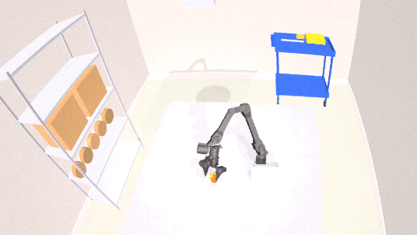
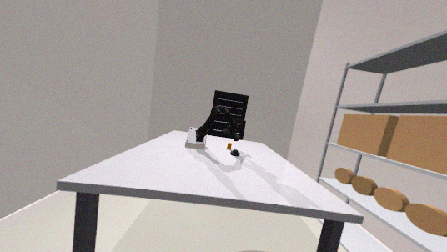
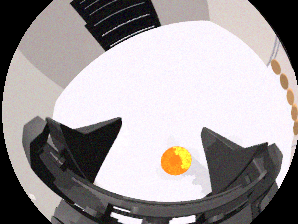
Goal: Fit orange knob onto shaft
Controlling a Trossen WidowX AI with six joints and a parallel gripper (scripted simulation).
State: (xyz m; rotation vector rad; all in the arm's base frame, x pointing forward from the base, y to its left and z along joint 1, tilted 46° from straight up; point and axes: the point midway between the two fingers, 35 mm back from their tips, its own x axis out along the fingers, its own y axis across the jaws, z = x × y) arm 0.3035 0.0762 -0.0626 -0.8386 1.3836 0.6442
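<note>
Now: the orange knob 5 cm below my gripper tip, 4 cm to the right of it and 1 cm behind it. Also, from my gripper tip: pedestal (20 cm to the right, 6 cm below, 3 cm ahead).
</note>
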